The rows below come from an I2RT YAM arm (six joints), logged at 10 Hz.
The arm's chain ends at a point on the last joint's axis. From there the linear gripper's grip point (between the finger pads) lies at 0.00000 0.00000 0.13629 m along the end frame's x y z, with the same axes.
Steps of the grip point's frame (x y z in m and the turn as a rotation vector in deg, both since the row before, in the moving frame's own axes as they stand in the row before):
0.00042, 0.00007, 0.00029, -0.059, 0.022, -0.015
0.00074, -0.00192, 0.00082, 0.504, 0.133, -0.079
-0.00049, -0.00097, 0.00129, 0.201, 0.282, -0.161
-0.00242, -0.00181, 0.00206, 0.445, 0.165, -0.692
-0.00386, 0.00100, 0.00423, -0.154, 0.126, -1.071
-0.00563, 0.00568, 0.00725, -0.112, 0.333, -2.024
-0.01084, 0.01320, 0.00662, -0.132, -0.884, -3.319
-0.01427, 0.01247, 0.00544, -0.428, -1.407, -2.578
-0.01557, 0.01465, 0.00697, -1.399, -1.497, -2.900
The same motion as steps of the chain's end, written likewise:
0.00037, -0.00007, 0.00029, -0.059, 0.022, -0.015
0.00042, -0.00072, 0.00083, 0.504, 0.133, -0.079
-0.00116, -0.00049, 0.00129, 0.201, 0.282, -0.161
-0.00281, -0.00075, 0.00206, 0.445, 0.165, -0.692
-0.00416, 0.00064, 0.00423, -0.154, 0.126, -1.071
-0.00643, 0.00543, 0.00725, -0.112, 0.333, -2.024
-0.00875, 0.01283, 0.00664, -0.132, -0.884, -3.319
-0.01095, 0.01138, 0.00548, -0.428, -1.407, -2.578
-0.01210, 0.01123, 0.00706, -1.399, -1.497, -2.900

